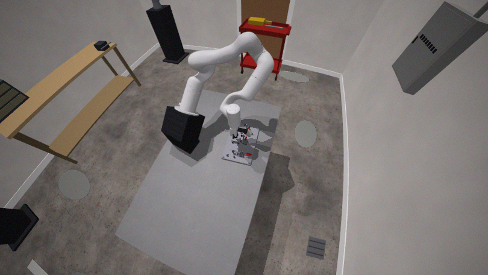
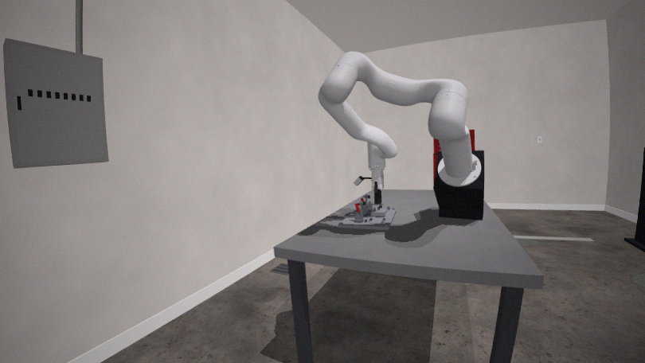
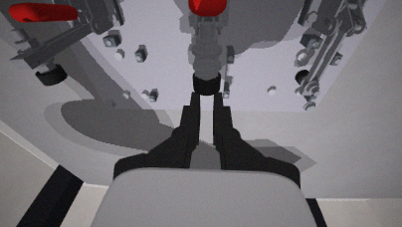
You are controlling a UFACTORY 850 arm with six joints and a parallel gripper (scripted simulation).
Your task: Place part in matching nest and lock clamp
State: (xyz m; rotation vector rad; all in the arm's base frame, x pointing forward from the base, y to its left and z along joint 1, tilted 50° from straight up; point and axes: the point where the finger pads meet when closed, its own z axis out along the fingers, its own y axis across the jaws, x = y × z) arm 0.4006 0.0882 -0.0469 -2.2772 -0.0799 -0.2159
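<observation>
My hand is 70 mm above the grey block part. From my hand the other things lie so: grey fixture plate: 100 mm below, 40 mm ahead, 10 mm to the left.
</observation>
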